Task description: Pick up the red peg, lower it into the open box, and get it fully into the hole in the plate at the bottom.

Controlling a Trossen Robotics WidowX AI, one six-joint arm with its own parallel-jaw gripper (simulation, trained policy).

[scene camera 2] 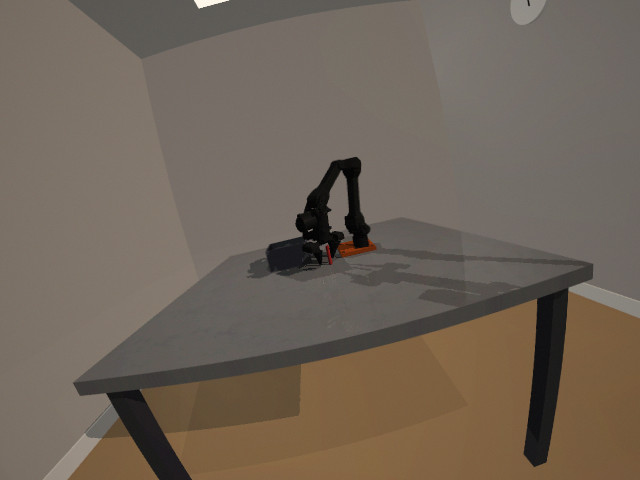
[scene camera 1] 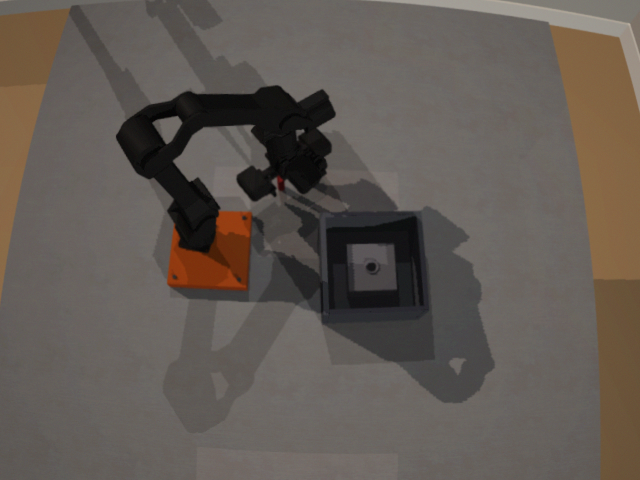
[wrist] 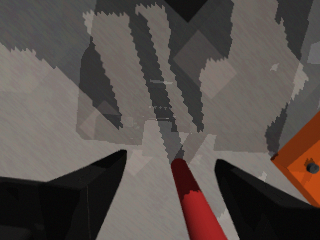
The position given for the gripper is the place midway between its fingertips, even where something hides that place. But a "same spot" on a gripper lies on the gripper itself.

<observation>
gripper: scene camera 2; scene camera 1; wrist 171,160
light plate: scene camera 1 360,282; not seen in scene camera 2 (hidden by a dark box); not seen in the wrist view (out of frame)
same spot on gripper: (scene camera 1: 303,165) = (scene camera 2: 311,231)
</observation>
